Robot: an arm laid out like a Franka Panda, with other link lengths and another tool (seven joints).
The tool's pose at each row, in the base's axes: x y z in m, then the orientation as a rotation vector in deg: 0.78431, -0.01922, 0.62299, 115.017, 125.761, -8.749; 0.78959, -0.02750, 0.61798, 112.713, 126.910, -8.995; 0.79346, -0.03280, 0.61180, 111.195, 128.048, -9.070; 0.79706, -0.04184, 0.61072, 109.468, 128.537, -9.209; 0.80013, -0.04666, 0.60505, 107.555, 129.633, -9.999; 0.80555, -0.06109, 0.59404, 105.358, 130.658, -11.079
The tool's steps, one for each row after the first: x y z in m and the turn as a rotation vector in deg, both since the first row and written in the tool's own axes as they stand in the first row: -0.00760, 0.00432, 0.00672, -0.474, -0.598, -1.636; -0.01195, 0.00747, 0.01396, -0.650, -0.721, -2.898; -0.02090, 0.01018, 0.01687, -1.170, -1.337, -3.958; -0.02480, 0.01259, 0.02348, -1.142, -1.943, -5.441; -0.03730, 0.01628, 0.03723, -1.098, -2.825, -7.052
